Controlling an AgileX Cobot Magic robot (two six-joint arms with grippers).
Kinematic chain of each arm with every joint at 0, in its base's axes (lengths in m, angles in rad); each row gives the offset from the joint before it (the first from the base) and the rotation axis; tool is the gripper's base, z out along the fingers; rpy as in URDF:
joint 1: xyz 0 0 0.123 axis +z
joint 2: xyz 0 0 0 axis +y
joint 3: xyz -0.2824 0 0.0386 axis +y
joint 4: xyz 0.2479 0 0.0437 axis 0.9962 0 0.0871
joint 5: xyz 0 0 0 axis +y
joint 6: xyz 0.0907 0 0.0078 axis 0.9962 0 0.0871
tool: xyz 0 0 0 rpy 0 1.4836 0
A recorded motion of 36 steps. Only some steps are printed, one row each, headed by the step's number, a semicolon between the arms.
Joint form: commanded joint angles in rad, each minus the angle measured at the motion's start. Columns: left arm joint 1, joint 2, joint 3, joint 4, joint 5, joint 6; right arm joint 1, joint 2, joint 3, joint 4, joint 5, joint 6.
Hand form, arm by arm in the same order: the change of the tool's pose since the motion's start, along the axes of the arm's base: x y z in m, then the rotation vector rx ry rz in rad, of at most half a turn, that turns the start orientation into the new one. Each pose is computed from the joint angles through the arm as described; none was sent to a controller.
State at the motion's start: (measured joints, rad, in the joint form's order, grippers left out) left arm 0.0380 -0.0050 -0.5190 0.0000 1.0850 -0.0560; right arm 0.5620 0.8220 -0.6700 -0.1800 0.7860 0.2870
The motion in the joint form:
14: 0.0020 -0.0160 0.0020 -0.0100 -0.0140 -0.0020; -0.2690 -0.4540 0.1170 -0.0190 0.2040 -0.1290
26: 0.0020 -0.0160 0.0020 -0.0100 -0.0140 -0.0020; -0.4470 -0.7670 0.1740 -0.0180 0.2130 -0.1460
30: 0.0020 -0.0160 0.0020 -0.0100 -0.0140 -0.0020; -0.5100 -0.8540 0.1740 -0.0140 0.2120 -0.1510
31: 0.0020 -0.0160 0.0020 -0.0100 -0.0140 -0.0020; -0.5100 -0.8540 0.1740 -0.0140 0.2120 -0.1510
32: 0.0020 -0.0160 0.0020 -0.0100 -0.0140 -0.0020; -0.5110 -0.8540 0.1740 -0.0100 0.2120 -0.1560
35: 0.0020 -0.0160 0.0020 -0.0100 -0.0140 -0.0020; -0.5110 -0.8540 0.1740 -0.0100 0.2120 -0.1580
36: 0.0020 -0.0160 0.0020 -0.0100 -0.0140 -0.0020; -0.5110 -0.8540 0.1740 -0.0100 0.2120 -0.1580
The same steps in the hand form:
14: -0.0017 -0.0009 0.0004 -0.0089 -0.0284 -0.0029; -0.0750 -0.0677 -0.0037 -0.0478 -0.1513 -0.2191
26: -0.0017 -0.0009 0.0004 -0.0089 -0.0284 -0.0029; -0.1234 -0.0832 -0.0120 0.0035 -0.3849 -0.3965
30: -0.0017 -0.0009 0.0004 -0.0089 -0.0284 -0.0029; -0.1381 -0.0841 -0.0121 0.0154 -0.4705 -0.4565
31: -0.0017 -0.0009 0.0004 -0.0089 -0.0284 -0.0029; -0.1381 -0.0841 -0.0121 0.0154 -0.4705 -0.4565
32: -0.0017 -0.0009 0.0004 -0.0089 -0.0284 -0.0029; -0.1381 -0.0838 -0.0121 0.0147 -0.4700 -0.4531
35: -0.0017 -0.0009 0.0004 -0.0089 -0.0284 -0.0029; -0.1381 -0.0838 -0.0121 0.0130 -0.4702 -0.4520
36: -0.0017 -0.0009 0.0004 -0.0089 -0.0284 -0.0029; -0.1381 -0.0838 -0.0121 0.0130 -0.4702 -0.4520

